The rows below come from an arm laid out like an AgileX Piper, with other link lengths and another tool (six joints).
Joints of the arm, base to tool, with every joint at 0 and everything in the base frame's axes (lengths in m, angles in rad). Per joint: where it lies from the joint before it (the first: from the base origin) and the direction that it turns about. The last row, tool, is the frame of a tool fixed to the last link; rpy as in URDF.
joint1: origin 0 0 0.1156 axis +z
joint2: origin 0 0 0 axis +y
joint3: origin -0.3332 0 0.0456 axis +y
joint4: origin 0.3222 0 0.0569 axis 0.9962 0 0.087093
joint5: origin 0 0 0 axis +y
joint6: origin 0.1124 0 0.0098 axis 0.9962 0 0.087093
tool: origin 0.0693 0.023 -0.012 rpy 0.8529 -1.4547 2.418
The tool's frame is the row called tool.
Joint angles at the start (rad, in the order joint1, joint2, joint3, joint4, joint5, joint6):
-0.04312 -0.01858 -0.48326 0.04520 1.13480 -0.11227
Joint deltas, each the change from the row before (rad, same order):
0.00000 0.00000 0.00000 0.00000 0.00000 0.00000
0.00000 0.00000 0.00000 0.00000 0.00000 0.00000
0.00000 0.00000 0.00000 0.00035 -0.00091 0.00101
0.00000 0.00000 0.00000 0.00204 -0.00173 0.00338
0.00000 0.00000 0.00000 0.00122 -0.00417 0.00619
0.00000 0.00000 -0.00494 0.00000 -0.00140 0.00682
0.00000 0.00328 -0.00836 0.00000 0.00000 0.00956
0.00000 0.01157 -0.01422 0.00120 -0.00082 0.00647
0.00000 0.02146 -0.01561 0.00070 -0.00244 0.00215
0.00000 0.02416 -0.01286 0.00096 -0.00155 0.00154
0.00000 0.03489 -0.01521 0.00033 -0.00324 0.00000
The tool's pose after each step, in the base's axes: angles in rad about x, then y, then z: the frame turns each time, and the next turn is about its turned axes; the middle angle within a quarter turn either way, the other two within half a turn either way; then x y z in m. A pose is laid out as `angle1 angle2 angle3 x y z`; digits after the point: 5 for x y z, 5 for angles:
-2.89243 0.99201 -0.35882 0.06559 0.02581 0.24944
-2.89243 0.99201 -0.35882 0.06559 0.02581 0.24944
-2.89148 0.99299 -0.35859 0.06569 0.02589 0.24960
-2.88725 0.99488 -0.35820 0.06591 0.02629 0.24996
-2.88336 0.99959 -0.35538 0.06642 0.02659 0.25071
-2.88055 1.00658 -0.35203 0.06618 0.02673 0.25302
-2.87786 1.01267 -0.34572 0.06591 0.02693 0.25632
-2.87397 1.01669 -0.34269 0.06628 0.02724 0.26151
-2.87398 1.01362 -0.33956 0.06818 0.02731 0.26674
-2.87594 1.00432 -0.33419 0.07079 0.02738 0.27051
-2.88140 0.98846 -0.32640 0.07523 0.02724 0.27459

